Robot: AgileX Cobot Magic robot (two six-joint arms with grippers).
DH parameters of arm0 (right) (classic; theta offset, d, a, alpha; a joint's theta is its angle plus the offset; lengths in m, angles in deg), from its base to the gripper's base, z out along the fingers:
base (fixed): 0 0 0 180
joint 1: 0 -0.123 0 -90
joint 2: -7.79 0 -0.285 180
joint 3: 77.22 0 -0.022 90
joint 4: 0 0.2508 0 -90
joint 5: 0 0 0.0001 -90
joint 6: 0 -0.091 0 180
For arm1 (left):
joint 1: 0 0.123 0 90
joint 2: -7.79 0 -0.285 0
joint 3: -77.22 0 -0.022 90
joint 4: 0 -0.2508 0 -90
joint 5: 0 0 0.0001 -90
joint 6: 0 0.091 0 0
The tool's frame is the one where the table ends.
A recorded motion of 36 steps. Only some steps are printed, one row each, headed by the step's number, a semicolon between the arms.
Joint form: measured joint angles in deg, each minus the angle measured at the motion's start. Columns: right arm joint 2, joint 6, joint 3, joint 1, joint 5, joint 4; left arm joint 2, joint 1, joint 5, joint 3, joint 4, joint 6.
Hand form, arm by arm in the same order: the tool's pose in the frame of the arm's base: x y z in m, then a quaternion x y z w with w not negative. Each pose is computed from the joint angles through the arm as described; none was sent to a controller.
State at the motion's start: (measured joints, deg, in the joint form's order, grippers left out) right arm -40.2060 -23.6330 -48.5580 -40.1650 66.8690 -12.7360; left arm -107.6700 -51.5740 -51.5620 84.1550 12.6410 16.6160
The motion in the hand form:
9: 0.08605 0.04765 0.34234 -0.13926 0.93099 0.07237 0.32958; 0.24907 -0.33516 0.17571 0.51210 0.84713 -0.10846 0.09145
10: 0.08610 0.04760 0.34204 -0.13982 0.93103 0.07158 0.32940; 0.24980 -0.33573 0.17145 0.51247 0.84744 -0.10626 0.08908
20: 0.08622 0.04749 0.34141 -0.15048 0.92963 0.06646 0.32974; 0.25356 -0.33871 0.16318 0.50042 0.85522 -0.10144 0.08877
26: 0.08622 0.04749 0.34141 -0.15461 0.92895 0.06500 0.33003; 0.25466 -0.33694 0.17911 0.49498 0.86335 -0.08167 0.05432
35: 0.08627 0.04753 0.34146 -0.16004 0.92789 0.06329 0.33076; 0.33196 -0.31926 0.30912 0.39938 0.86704 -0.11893 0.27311
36: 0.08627 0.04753 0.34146 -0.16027 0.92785 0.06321 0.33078; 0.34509 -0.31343 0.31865 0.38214 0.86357 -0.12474 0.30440
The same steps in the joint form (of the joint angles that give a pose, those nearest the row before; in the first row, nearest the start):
9: 1.40 -0.62 0.60 0.00 0.00 -0.45; -9.14 -0.09 2.45 0.61 -2.15 -0.05
10: 1.40 -0.56 0.66 0.00 0.00 -0.50; -9.74 -0.09 2.71 0.61 -2.29 -0.05
20: 1.40 0.72 0.79 -0.01 0.00 -0.61; -11.31 -0.09 3.50 1.32 -3.10 -2.06
26: 1.40 1.23 0.79 -0.01 0.00 -0.61; -11.19 0.03 -5.04 5.39 -5.00 -4.81
35: 1.40 1.91 0.79 0.01 -0.05 -0.61; -8.32 8.25 -4.41 27.34 -9.26 -9.46
36: 1.40 1.94 0.79 0.01 -0.05 -0.61; -8.70 9.87 -2.26 29.33 -9.22 -9.52

